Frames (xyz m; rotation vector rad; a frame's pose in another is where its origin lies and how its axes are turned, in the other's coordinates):
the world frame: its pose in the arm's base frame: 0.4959 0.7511 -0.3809 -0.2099 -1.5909 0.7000
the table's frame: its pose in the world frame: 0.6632 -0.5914 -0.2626 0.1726 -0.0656 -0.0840
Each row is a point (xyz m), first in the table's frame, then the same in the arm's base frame.
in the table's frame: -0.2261 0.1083 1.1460
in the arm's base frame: -0.2154 0.1480 0.2917
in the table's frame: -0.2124 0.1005 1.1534
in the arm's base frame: -0.2211 0.1444 0.3078
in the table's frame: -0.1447 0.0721 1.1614
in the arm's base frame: -0.2287 0.1479 0.3812
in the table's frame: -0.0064 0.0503 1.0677
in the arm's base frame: -0.1635 0.2354 0.5095
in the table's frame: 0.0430 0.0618 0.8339
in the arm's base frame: 0.0272 0.3769 0.5381
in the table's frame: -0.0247 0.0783 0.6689
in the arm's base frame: 0.1779 0.4392 0.4639
